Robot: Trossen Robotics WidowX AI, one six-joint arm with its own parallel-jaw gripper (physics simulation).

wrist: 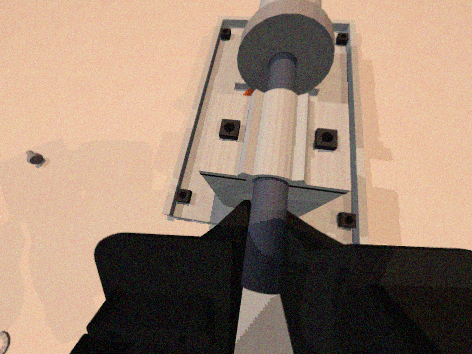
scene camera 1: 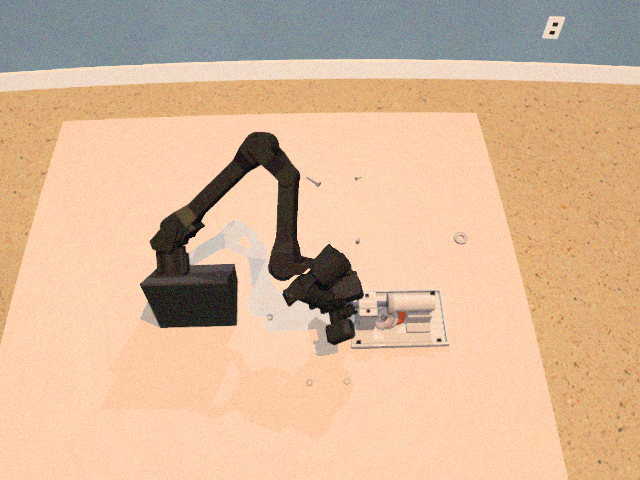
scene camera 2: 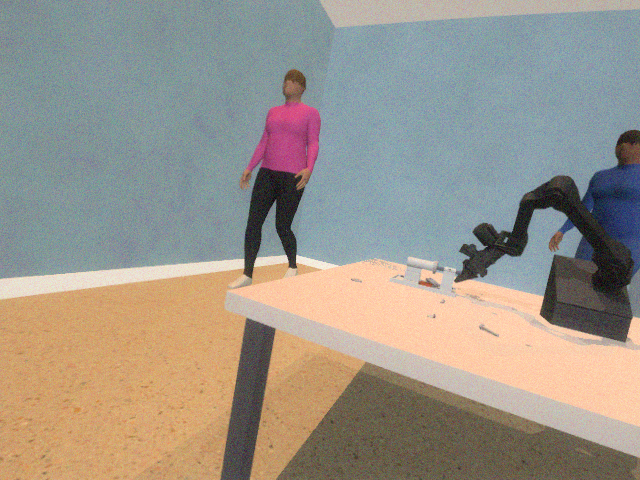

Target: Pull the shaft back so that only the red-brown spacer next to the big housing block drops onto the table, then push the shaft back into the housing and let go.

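Note:
The dark blue-grey shaft runs from my fingers through the pale bearing block to the thick pale cylinder. A short stretch of shaft shows between block and cylinder. My gripper is shut on the shaft's free end, just outside the bearing block. A red-orange piece shows low on the base plate, below the shaft and mostly hidden in the wrist view. A pale ring-like part is beside it.
Loose screws lie behind the fixture, with a washer at the back right. Small nuts lie toward the front. The arm's black base stands on the table. Two people stand beyond the table.

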